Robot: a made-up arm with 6 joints.
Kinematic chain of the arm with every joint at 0, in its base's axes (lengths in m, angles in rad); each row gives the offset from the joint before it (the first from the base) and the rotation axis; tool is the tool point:
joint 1: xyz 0 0 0.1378 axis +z
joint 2: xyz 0 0.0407 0 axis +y
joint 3: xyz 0 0 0.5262 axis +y
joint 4: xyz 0 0 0.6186 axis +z
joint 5: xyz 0 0 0 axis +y
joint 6: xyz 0 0 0.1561 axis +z
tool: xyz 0 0 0
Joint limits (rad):
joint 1: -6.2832..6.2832
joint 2: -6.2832..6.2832
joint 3: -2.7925..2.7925
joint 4: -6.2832..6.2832
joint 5: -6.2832..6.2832
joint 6: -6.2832..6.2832
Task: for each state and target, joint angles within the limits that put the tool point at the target. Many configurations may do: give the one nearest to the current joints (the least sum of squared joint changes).
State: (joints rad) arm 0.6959 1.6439 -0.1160 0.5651 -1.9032 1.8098
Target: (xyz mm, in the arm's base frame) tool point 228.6 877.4 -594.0
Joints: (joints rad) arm 1.3494 2.2509 0.2178 0.4730 -1.5408 1.8098
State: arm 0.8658 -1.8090 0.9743 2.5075 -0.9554 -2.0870
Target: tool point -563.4 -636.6 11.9
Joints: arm 0.7945 -2.6142 1.3687 2.5456 -1.3117 -2.0870
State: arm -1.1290 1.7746 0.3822 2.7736 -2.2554 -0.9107
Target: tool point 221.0 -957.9 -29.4
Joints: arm -1.3433 1.4531 0.3864 2.7435 -2.3880 -0.9107
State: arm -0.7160 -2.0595 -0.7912 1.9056 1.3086 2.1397
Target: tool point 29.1 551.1 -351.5
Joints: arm -1.2923 -1.3628 -1.6544 2.0219 1.7276 2.1397
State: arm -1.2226 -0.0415 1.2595 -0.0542 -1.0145 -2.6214
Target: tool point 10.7 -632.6 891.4
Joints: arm -1.6106 -0.0738 1.5087 0.0354 -1.0571 -2.6214
